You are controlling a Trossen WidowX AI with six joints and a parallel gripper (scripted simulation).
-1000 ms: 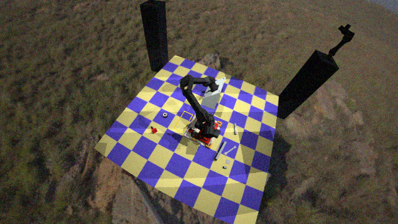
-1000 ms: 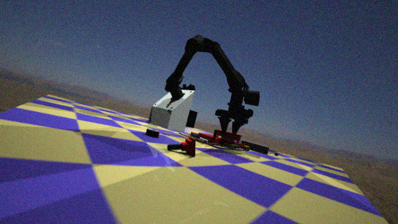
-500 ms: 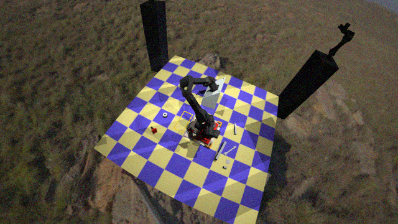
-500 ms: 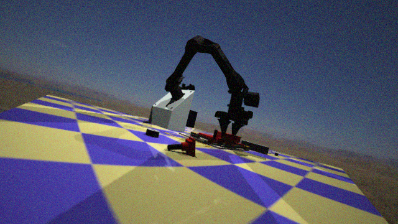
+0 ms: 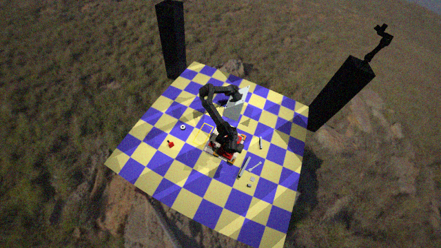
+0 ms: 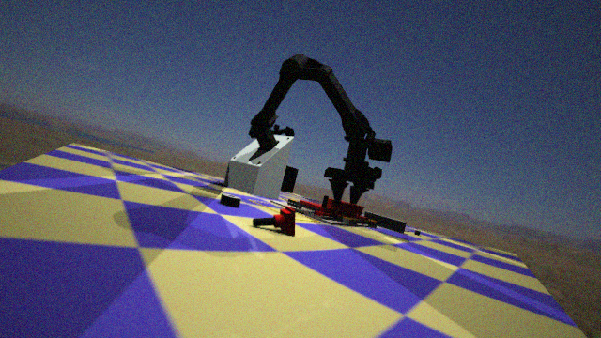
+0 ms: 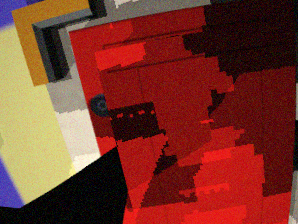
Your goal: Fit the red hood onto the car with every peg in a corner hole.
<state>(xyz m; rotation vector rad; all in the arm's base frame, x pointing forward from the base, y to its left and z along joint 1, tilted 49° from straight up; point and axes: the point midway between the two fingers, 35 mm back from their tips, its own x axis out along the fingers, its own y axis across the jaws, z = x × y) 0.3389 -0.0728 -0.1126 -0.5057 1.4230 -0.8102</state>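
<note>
My gripper tip is now right at the red hood.
</note>
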